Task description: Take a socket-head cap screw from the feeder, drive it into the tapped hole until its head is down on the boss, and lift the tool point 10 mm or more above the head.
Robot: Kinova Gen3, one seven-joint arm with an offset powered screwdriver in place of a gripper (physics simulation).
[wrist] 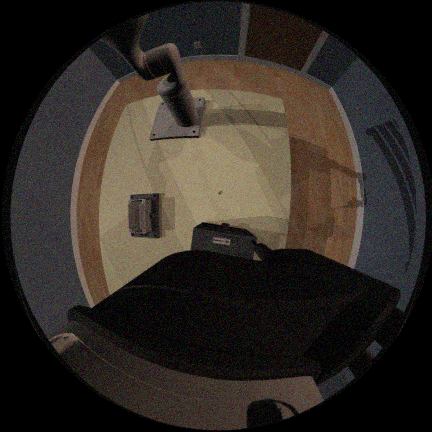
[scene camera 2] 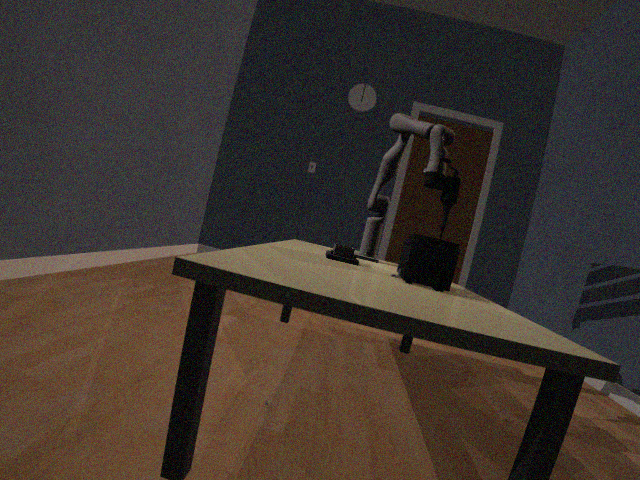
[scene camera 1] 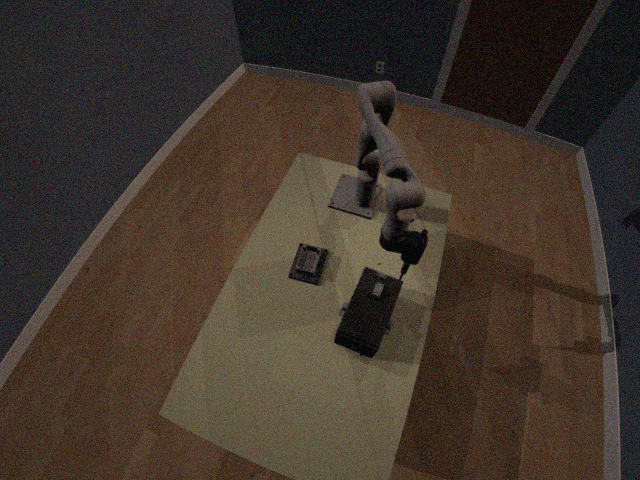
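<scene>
The black box-shaped feeder (scene camera 1: pixel 368 315) (scene camera 2: pixel 429 262) (wrist: pixel 207 239) with a pale label stands on the table. My gripper, a dark powered screwdriver (scene camera 1: pixel 401 279) (scene camera 2: pixel 442 236), points down. Its thin bit ends beside the feeder's robot-side right corner in scene camera 1 and by the feeder's top edge in scene camera 2; the exact gap cannot be told. In the wrist view the tool body hides much of the feeder. A grey block on a dark plate (scene camera 1: pixel 308 261) (scene camera 2: pixel 342 253) (wrist: pixel 145 215) lies left of the feeder. The tapped hole and any screw on the bit cannot be made out.
The pale table (scene camera 1: pixel 268 356) (scene camera 2: pixel 310 279) (wrist: pixel 240 170) carries the arm's base plate (scene camera 1: pixel 342 198) (wrist: pixel 162 131) behind these objects. A tiny dark speck (scene camera 1: pixel 378 263) (wrist: pixel 220 192) lies on the table between the feeder and the base; what it is cannot be told.
</scene>
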